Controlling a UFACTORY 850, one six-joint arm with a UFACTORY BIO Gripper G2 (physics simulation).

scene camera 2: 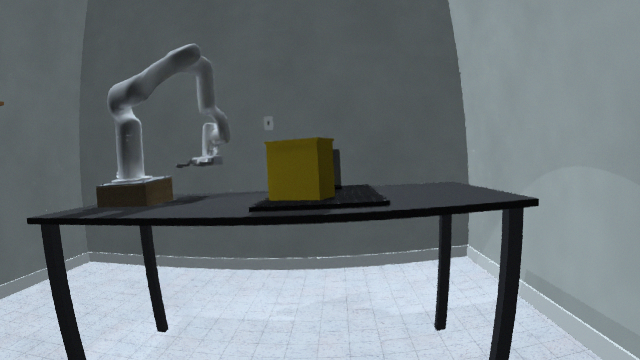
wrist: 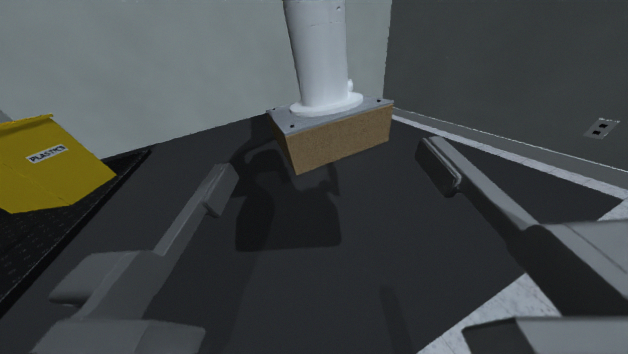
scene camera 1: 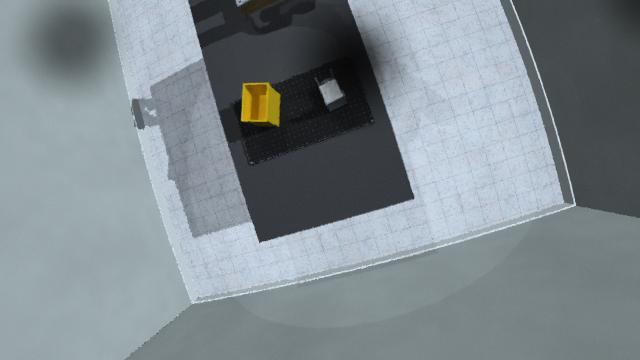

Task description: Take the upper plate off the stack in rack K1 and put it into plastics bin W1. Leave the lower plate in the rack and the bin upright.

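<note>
Yellow plastics bin W1 (scene camera 2: 299, 169) (scene camera 1: 260, 102) seen.
</note>
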